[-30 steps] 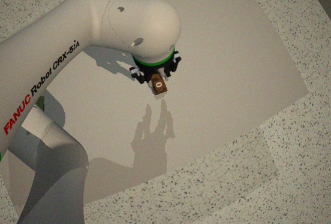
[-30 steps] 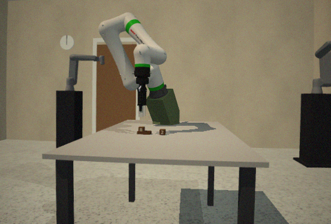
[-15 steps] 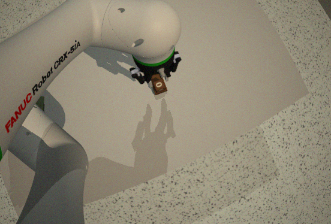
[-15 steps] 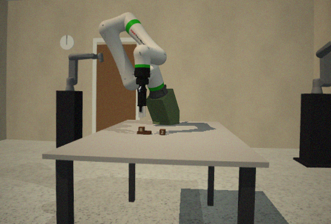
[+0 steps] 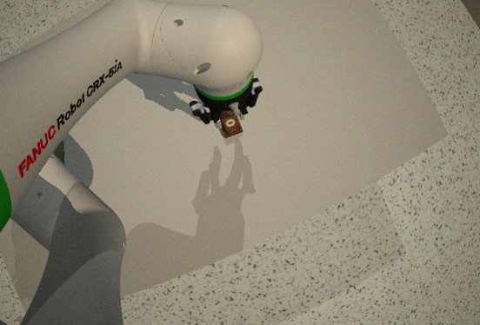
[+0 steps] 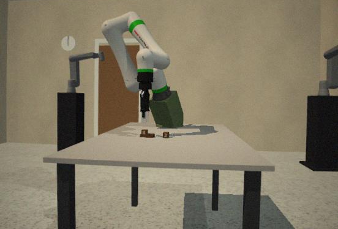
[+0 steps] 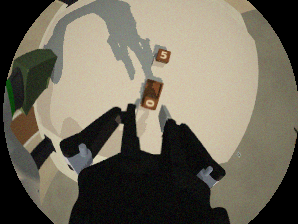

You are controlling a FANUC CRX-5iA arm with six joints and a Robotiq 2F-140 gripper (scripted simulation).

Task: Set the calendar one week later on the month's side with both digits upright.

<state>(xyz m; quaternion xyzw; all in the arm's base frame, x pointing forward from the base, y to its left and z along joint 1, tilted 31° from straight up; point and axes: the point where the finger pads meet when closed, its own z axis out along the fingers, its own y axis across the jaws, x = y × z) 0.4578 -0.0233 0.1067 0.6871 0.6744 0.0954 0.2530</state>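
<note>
My gripper is now 100 mm above the brown tray and 20 mm to the right of it.
</note>
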